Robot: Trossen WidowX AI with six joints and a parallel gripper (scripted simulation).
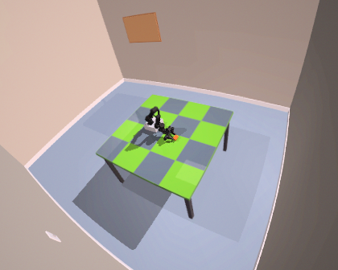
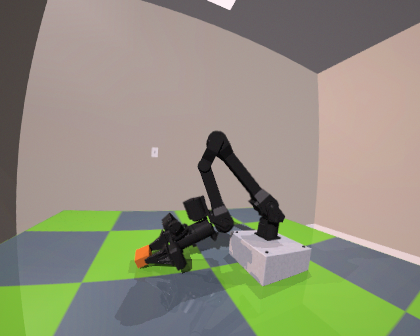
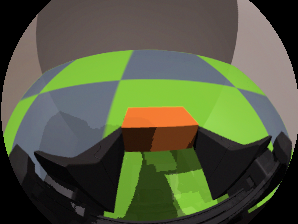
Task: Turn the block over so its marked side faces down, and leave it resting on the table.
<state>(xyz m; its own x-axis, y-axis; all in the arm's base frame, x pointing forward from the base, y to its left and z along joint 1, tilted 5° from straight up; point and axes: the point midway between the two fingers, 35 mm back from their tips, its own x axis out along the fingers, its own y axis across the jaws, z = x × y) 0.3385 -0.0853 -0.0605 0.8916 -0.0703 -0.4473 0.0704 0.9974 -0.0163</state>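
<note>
Now: gripper tip 10 mm above the block.
</note>
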